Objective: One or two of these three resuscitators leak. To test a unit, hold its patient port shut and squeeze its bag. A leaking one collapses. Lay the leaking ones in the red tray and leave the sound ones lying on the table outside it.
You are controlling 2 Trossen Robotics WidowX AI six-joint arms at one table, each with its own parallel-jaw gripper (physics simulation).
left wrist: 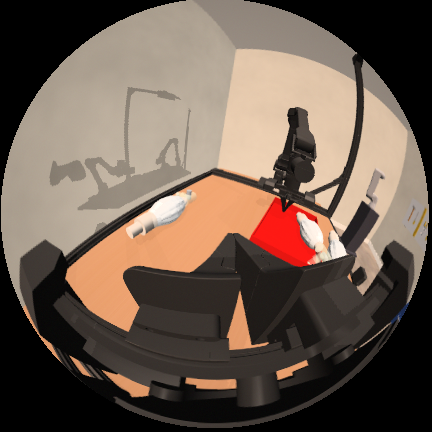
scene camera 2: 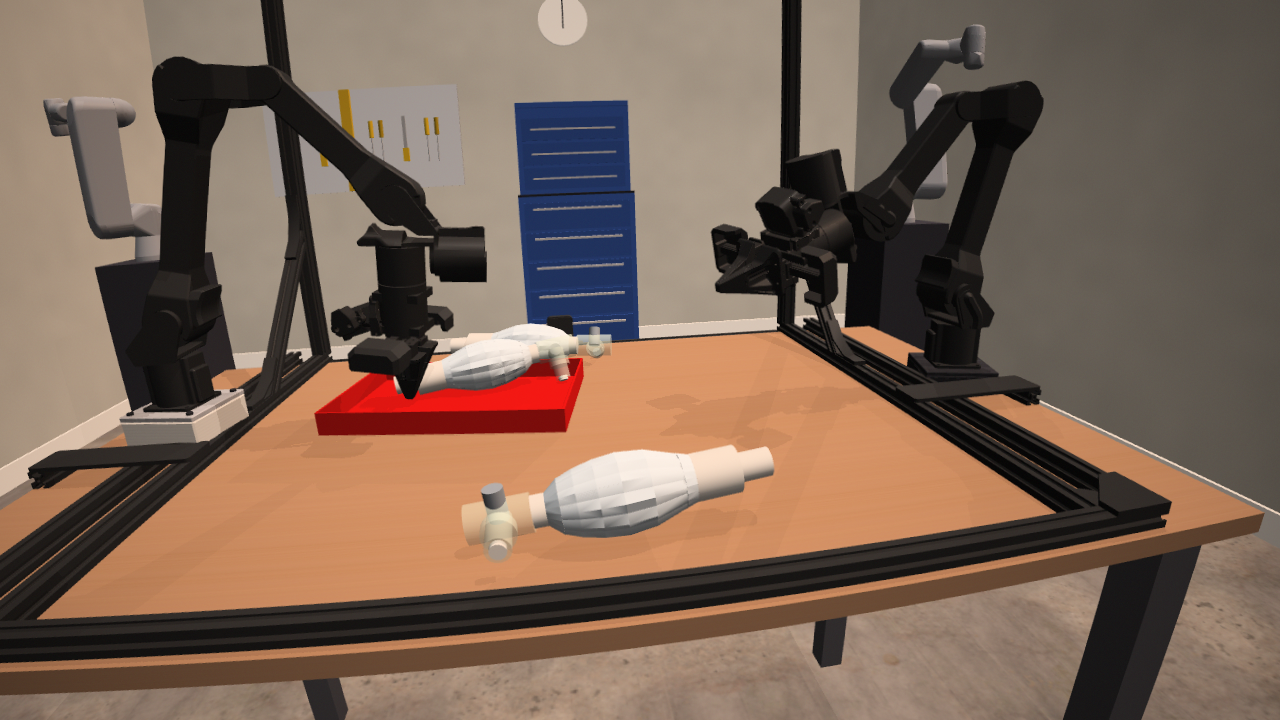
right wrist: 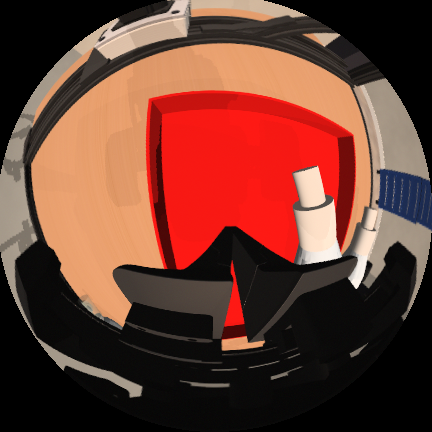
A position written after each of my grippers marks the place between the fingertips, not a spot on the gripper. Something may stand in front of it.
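Scene camera 2 shows a red tray (scene camera 2: pixel 535 402), my left gripper (scene camera 2: pixel 717 288) and my right gripper (scene camera 2: pixel 410 398). The left wrist view contains my left gripper (left wrist: pixel 231 238), my right gripper (left wrist: pixel 282 211) and the red tray (left wrist: pixel 277 232). In the right wrist view: my right gripper (right wrist: pixel 229 231) and the tray (right wrist: pixel 213 157).
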